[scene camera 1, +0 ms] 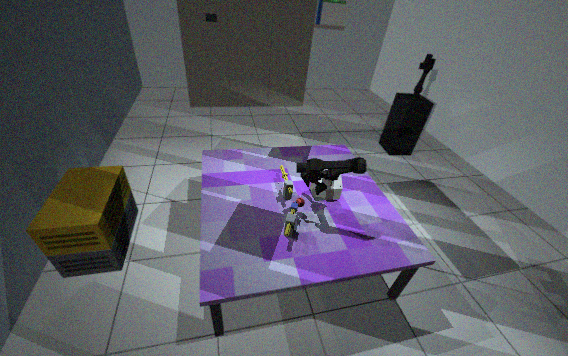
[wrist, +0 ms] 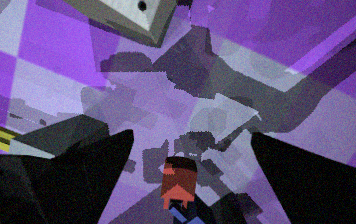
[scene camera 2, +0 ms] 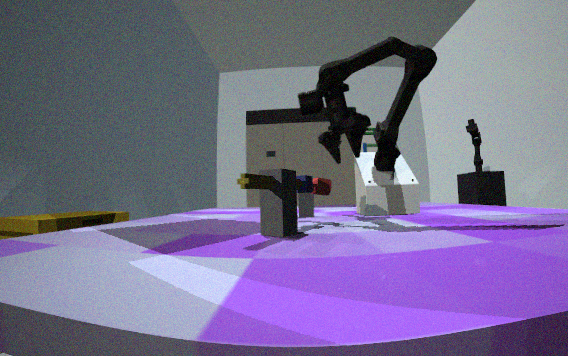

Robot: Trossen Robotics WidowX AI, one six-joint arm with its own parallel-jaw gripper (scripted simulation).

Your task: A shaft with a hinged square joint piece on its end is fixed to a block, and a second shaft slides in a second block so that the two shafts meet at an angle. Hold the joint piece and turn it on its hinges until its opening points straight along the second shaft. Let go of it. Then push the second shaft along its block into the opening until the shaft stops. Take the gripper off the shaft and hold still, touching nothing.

Labels:
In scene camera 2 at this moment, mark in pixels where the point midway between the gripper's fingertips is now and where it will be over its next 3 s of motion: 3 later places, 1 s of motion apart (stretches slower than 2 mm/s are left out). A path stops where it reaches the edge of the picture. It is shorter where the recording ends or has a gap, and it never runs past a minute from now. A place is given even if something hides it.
My gripper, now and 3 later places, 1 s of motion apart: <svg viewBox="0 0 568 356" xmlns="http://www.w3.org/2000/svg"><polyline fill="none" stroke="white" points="347,160 346,188 325,194 327,202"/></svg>

